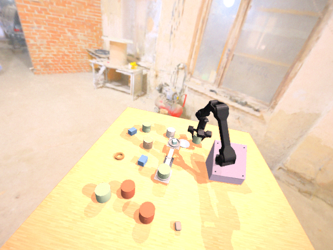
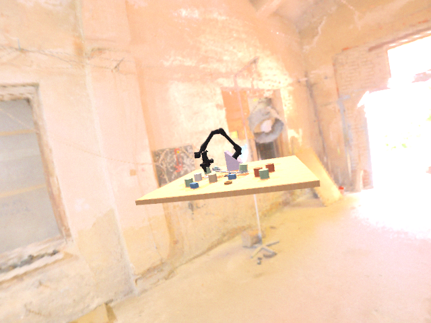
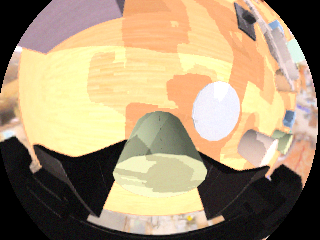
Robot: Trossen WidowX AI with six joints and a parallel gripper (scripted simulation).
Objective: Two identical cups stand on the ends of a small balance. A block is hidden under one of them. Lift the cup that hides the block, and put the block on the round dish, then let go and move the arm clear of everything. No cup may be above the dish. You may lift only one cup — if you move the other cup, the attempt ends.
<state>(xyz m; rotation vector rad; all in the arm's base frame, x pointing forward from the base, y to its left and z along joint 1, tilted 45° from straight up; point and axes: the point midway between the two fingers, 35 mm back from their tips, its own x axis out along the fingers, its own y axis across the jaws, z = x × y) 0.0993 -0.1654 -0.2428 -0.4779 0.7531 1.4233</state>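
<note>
Right now my gripper tip is 19 cm short of the pale teal block, 14 cm to the right of it and 5 cm below it. Round my gripper tip: round white dish: 10 cm ahead, 3 cm to the left, 3 cm below; small balance: 22 cm ahead, 26 cm to the left, 1 cm below.
</note>
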